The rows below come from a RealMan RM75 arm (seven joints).
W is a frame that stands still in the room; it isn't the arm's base.
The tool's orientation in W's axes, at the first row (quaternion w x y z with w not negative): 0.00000, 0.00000, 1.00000, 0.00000
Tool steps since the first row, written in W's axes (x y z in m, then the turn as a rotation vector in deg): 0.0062, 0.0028, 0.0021, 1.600, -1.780, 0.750; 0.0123, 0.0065, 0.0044, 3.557, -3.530, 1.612; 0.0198, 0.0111, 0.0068, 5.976, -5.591, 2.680; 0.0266, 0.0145, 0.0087, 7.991, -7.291, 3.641; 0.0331, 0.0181, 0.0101, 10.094, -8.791, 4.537
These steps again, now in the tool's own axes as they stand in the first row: -0.0062, 0.0028, -0.0021, -1.600, -1.780, -0.750; -0.0123, 0.0065, -0.0044, -3.557, -3.530, -1.612; -0.0198, 0.0111, -0.0068, -5.976, -5.591, -2.680; -0.0266, 0.0145, -0.0087, -7.991, -7.291, -3.641; -0.0331, 0.0181, -0.0101, -10.094, -8.791, -4.537
